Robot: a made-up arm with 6 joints. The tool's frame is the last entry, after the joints.
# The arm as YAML. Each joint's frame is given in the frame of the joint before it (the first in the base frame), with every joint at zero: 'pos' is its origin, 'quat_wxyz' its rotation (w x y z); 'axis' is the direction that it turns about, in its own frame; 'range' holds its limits. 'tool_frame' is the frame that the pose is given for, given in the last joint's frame.
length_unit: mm
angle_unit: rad
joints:
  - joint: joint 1
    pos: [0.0, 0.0, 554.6]
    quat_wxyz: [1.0, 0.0, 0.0, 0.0]
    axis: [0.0, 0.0, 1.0]
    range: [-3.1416, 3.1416]
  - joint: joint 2
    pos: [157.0, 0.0, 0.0]
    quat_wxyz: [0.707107, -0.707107, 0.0, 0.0]
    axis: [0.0, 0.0, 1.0]
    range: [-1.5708, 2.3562]
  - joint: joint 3
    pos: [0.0, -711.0, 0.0]
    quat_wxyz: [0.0, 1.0, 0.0, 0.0]
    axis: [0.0, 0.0, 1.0]
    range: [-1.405, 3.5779]
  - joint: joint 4
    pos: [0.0, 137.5, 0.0]
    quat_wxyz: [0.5, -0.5, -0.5, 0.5]
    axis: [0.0, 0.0, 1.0]
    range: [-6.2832, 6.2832]
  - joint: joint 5
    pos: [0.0, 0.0, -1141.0]
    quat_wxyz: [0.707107, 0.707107, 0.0, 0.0]
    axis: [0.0, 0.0, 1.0]
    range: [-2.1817, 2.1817]
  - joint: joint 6
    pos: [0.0, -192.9, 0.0]
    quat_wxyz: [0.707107, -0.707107, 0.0, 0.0]
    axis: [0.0, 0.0, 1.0]
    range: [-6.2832, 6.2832]
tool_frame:
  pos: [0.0, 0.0, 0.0]
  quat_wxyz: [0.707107, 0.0, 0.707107, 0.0]
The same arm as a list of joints. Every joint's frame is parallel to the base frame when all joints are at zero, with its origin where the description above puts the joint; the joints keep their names.
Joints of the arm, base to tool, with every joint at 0 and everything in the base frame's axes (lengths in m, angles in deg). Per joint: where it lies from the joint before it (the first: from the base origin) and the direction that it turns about. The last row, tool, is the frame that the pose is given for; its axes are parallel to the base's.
joint 1: axis +z offset 0 0 0.5546
joint 2: axis +y offset 0.157 0 0
joint 3: axis -y offset 0 0 0.711
joint 4: axis -x offset 0 0 0.1375
joint 5: axis -y offset 1.141 0 0
joint 6: axis -x offset 0.1929 0 0
tool: offset 0 0 0
Joint limits (deg, base to tool): -180..180 -90..135 -80.5..205 -360..360 -125..125 -360..360

